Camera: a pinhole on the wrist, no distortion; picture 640 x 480 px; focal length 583.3 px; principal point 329.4 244.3 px. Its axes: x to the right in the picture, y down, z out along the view. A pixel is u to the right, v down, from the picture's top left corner.
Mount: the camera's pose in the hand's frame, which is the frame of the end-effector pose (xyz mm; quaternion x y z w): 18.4 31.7 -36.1 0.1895 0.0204 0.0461 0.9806
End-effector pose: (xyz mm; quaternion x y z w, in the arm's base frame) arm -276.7 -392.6 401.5 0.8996 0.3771 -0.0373 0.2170
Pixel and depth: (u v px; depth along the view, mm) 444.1 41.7 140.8
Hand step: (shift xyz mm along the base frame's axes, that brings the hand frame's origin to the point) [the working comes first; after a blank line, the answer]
In the camera's frame: 27.7 -48.9 140.8

5.1 45.9 -104.4
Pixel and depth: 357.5 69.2 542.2
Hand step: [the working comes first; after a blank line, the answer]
In the camera's frame: 26.1 -162.8 542.2

-117.4 86.0 -501.3
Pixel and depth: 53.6 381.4 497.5
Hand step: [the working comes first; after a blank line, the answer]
In the camera's frame: -235.2 116.9 497.5

-141.2 -287.0 -407.2
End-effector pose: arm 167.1 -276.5 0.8 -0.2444 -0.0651 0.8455 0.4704
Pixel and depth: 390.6 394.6 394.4
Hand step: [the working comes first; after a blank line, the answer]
In the camera's frame: 41.4 101.6 394.4

-194.0 113.9 299.3
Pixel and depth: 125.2 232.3 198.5
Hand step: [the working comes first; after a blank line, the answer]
In the camera's frame: -69.5 -4.1 198.5

-13.2 14.2 160.6
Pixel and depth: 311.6 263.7 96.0
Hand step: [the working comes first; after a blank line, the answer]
In the camera's frame: -2.9 3.2 96.0

-33.9 24.3 40.3
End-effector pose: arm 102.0 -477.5 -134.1 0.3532 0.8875 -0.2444 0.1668
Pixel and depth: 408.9 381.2 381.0
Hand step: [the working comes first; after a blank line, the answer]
In the camera's frame: 51.9 89.4 381.0

-30.8 -160.2 -321.1
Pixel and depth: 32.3 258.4 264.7
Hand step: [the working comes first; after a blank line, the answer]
In the camera's frame: -134.8 6.4 264.7

44.7 -220.0 -106.6
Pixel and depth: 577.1 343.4 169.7
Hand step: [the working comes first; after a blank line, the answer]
In the camera's frame: 72.1 28.8 169.7

-49.7 -17.1 -154.1
